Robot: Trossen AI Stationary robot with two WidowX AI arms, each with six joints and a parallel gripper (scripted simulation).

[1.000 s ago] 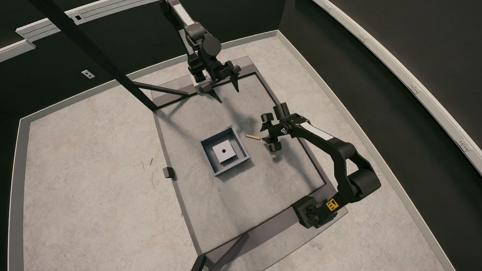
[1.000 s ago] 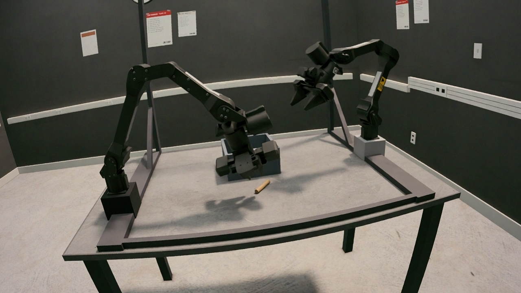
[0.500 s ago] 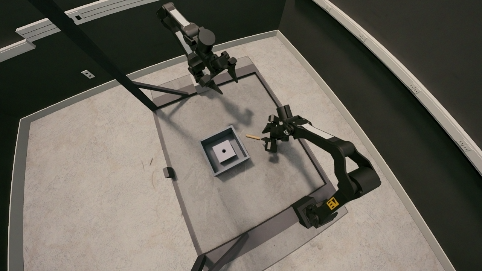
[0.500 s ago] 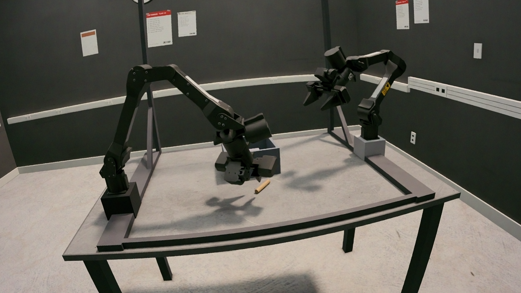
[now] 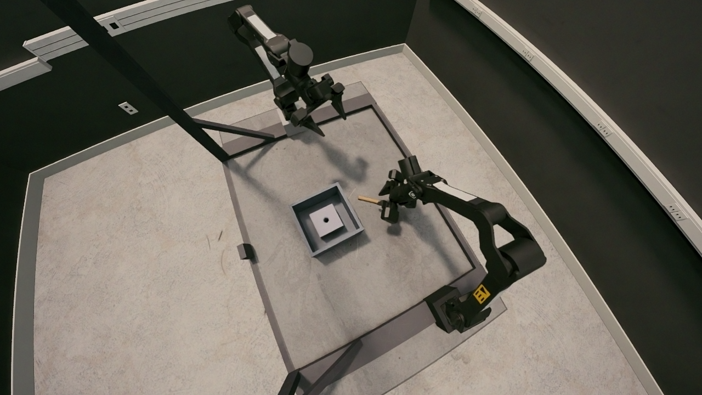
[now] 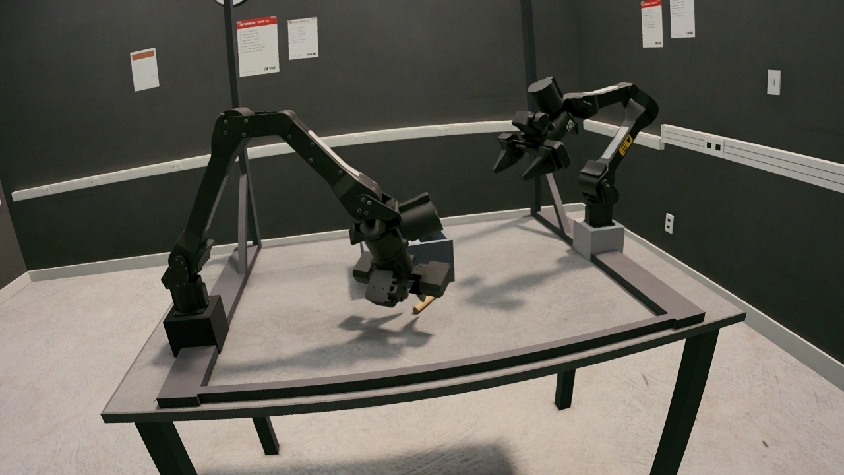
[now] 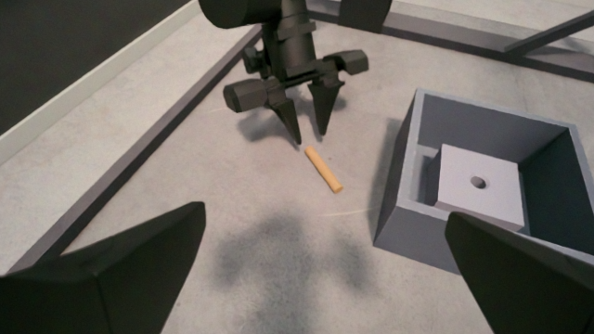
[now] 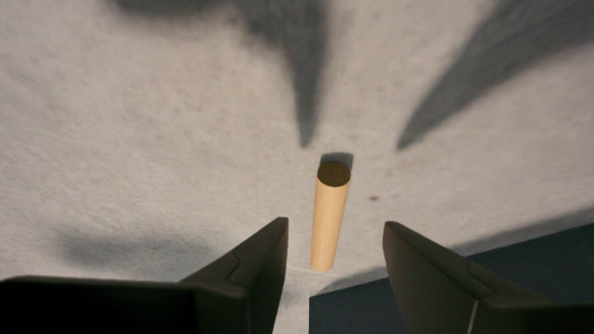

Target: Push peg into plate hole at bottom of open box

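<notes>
My right gripper is now 5 cm above the wooden peg, 4 cm to the right of it and 3 cm past it. Round my right hand: pale plate 22 cm behind, 6 cm to the left, 2 cm below; then blue-grey box 22 cm behind, 6 cm to the left, 3 cm below.
</notes>
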